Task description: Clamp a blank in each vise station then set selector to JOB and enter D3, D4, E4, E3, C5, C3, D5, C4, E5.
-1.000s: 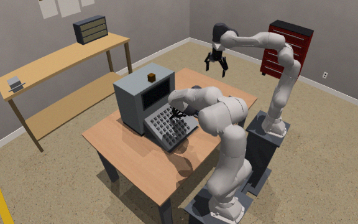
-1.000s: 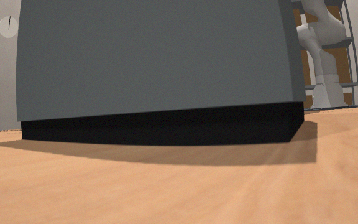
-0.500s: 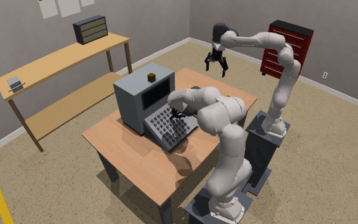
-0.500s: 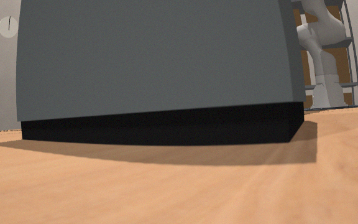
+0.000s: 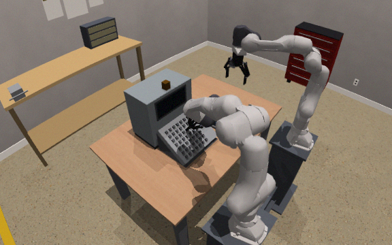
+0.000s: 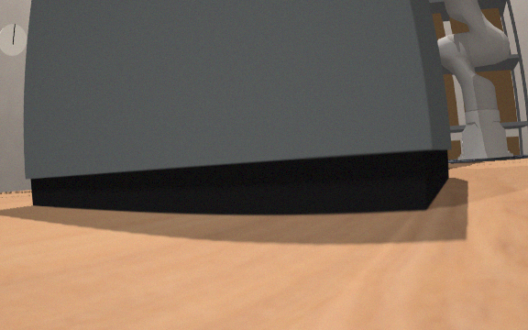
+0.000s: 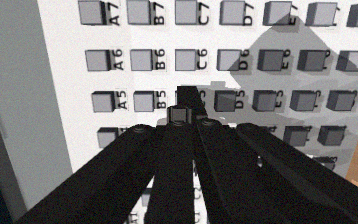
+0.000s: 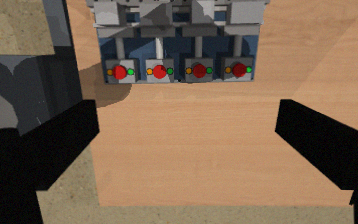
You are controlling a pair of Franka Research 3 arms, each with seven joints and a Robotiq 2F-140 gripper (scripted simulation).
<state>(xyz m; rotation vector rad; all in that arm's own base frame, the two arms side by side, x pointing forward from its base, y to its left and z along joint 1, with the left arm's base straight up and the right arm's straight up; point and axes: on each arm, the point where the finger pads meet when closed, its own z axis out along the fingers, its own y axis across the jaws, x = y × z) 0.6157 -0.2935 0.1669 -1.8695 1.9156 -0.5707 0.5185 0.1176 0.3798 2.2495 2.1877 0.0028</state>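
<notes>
Now: left hand 20 mm short of the c5 key and 30 mm above it. The rest, counted from my left hand: d5 key 10 mm behind, 50 mm below; then c6 key 20 mm ahead, 30 mm to the right, 30 mm below; then c4 key 20 mm ahead, 30 mm to the left, 30 mm below.
</notes>
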